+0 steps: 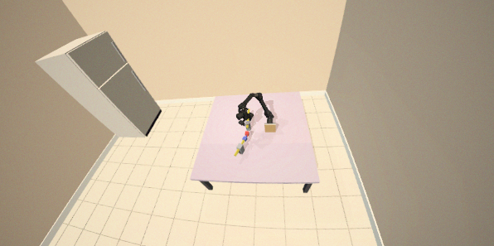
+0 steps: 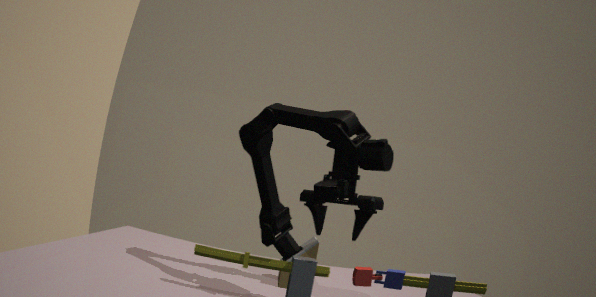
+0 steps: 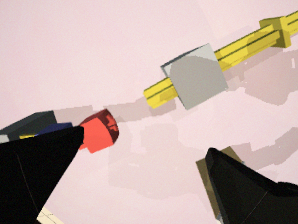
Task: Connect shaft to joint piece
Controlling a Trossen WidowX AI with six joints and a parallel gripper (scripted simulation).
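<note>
Right now the red joint piece is 1 cm ahead of my gripper tip, 8 cm to the left of it and 8 cm below it.
</note>
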